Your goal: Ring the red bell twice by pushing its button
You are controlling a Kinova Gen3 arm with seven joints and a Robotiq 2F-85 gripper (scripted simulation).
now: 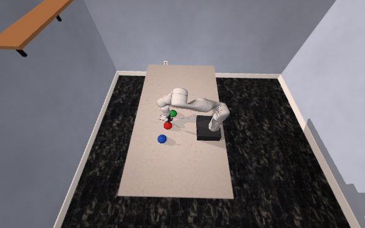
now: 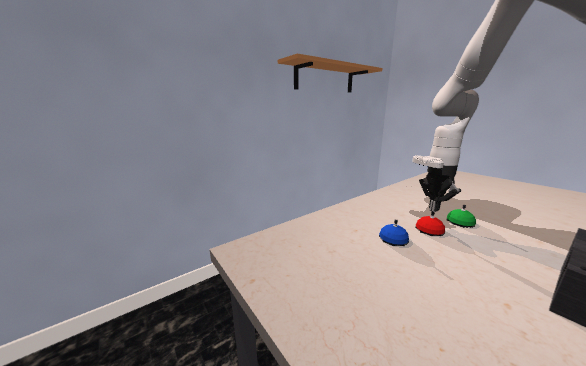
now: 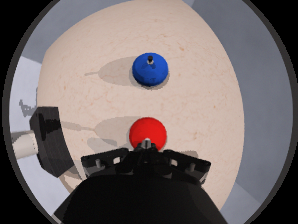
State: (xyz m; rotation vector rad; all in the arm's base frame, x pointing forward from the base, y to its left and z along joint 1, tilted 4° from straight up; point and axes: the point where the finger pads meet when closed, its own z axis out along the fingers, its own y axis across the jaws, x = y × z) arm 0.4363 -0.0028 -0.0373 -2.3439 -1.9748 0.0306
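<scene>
Right now my hand is 50 mm above the red bell. Also, from my hand: blue bell (150 mm to the left, 50 mm below, 30 mm ahead); green bell (150 mm to the right, 50 mm below, 20 mm behind).
</scene>
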